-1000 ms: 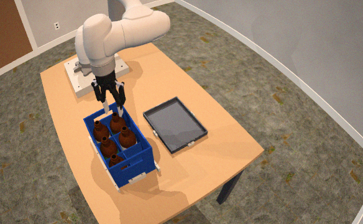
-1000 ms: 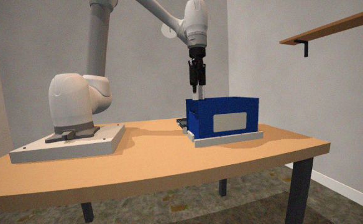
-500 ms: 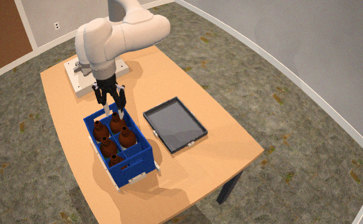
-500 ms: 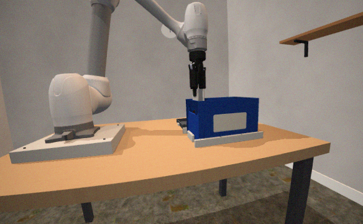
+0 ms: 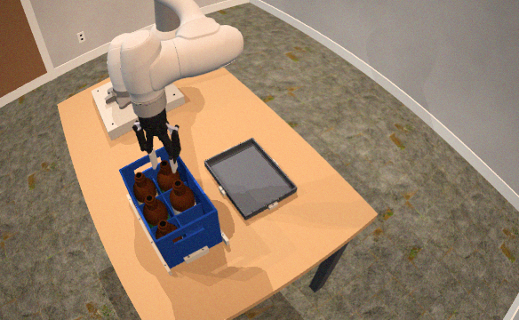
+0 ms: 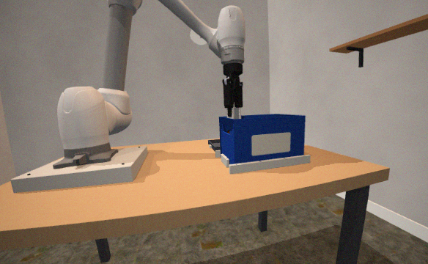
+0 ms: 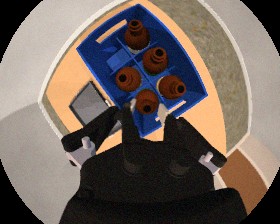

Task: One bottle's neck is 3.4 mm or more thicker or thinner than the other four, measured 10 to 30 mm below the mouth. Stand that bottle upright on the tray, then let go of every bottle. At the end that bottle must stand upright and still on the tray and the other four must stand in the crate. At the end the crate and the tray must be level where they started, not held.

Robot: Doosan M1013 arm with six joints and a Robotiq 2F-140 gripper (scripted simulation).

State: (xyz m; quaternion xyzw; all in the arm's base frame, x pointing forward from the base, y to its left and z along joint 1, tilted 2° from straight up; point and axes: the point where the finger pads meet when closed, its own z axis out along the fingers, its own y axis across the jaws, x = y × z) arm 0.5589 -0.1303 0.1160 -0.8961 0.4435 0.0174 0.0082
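My gripper is now 90 mm above the blue crate, 80 mm short of it and 50 mm to the left of it. From my hand the other things lie so: bottle 100 mm to the right, 90 mm below, 70 mm ahead; dark tray 230 mm to the left, 160 mm below, 110 mm ahead.
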